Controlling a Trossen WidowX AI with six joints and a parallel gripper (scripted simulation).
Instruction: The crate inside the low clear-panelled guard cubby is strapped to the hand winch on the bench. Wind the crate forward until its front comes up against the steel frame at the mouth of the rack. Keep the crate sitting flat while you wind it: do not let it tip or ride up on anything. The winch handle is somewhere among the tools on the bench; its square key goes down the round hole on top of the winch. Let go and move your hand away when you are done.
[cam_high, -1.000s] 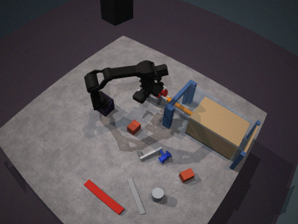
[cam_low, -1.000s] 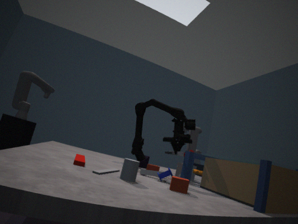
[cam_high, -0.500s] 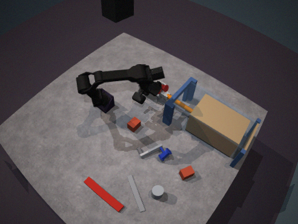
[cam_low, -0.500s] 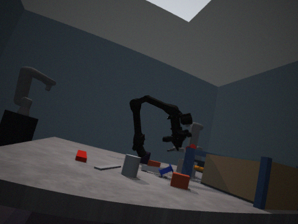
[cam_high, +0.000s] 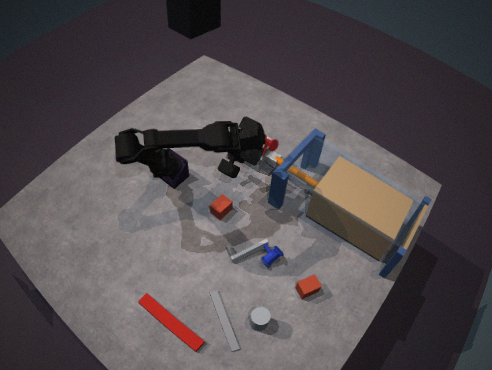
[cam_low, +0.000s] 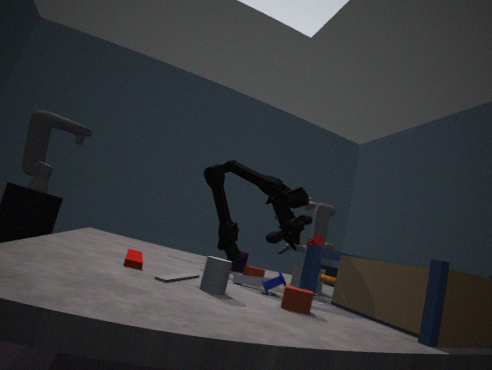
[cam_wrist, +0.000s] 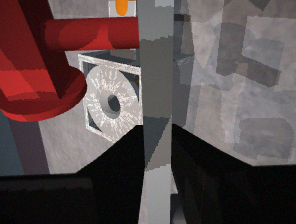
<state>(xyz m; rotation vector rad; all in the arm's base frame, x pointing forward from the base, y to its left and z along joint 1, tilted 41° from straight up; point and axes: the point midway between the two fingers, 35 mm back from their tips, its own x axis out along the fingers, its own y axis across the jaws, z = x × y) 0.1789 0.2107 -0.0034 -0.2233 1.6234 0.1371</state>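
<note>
My gripper tip is 11 cm above the grey winch, 8 cm to the right of it and 5 cm past it. From my gripper tip the other things lie so: blue t-shaped piece: 27 cm ahead, 17 cm to the right, 11 cm below; then winch handle with red knob: 1 cm to the left, 1 cm ahead, 1 cm above; then grey strip: 42 cm to the right, 33 cm ahead, 14 cm below.
</note>
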